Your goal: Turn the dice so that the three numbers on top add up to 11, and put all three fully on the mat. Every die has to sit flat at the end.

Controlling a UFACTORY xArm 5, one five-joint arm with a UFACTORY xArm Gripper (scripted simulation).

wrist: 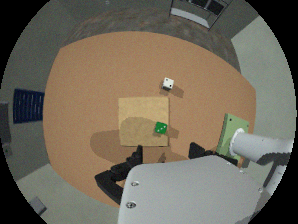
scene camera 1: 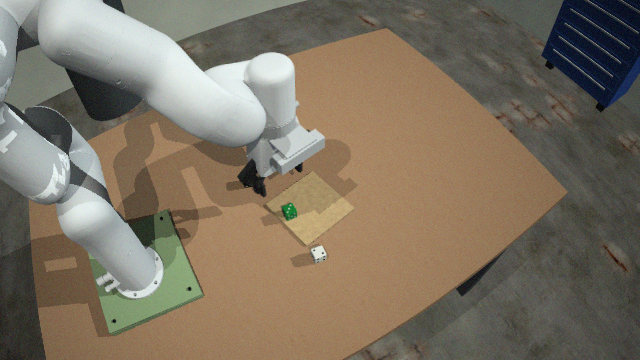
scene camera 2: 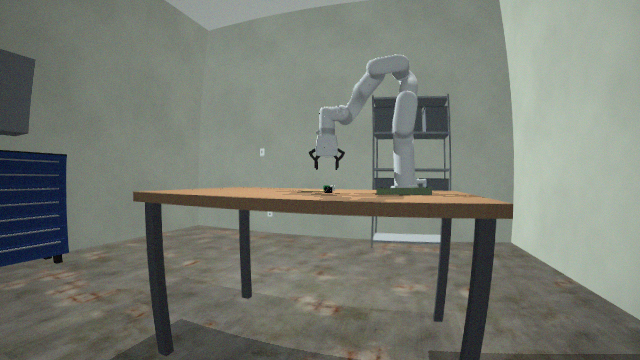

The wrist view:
gripper: 167, 152
tan mat: 138, 116
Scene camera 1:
gripper: 278, 179
tan mat: 319, 207
